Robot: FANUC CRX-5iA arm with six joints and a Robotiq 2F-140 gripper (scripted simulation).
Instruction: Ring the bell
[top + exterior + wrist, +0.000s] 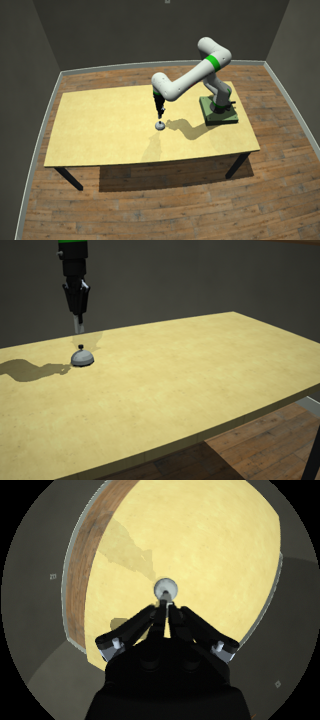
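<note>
The black button is 9 cm below my hand. From my hand the other things lie so: grey dome bell 11 cm below.
</note>
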